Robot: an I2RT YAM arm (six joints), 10 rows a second.
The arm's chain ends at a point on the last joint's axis. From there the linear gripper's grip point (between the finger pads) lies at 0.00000 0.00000 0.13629 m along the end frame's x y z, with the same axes.
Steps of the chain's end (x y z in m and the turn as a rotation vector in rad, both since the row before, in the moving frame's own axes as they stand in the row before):
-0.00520, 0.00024, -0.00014, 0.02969, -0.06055, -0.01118
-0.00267, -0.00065, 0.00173, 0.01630, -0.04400, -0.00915
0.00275, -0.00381, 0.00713, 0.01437, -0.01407, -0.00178
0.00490, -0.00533, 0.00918, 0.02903, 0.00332, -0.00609
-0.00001, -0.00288, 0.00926, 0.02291, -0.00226, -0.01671
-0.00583, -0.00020, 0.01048, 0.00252, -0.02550, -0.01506
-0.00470, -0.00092, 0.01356, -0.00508, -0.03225, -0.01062
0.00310, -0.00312, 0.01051, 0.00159, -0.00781, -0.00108
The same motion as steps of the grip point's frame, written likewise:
-0.01347, -0.00376, -0.00045, 0.02969, -0.06055, -0.01118
-0.00867, -0.00284, 0.00158, 0.01630, -0.04400, -0.00915
0.00083, -0.00577, 0.00710, 0.01437, -0.01407, -0.00178
0.00534, -0.00929, 0.00912, 0.02903, 0.00332, -0.00609
-0.00034, -0.00600, 0.00922, 0.02291, -0.00226, -0.01671
-0.00931, -0.00052, 0.01044, 0.00252, -0.02550, -0.01506
-0.00909, -0.00020, 0.01349, -0.00508, -0.03225, -0.01062
0.00204, -0.00334, 0.01051, 0.00159, -0.00781, -0.00108

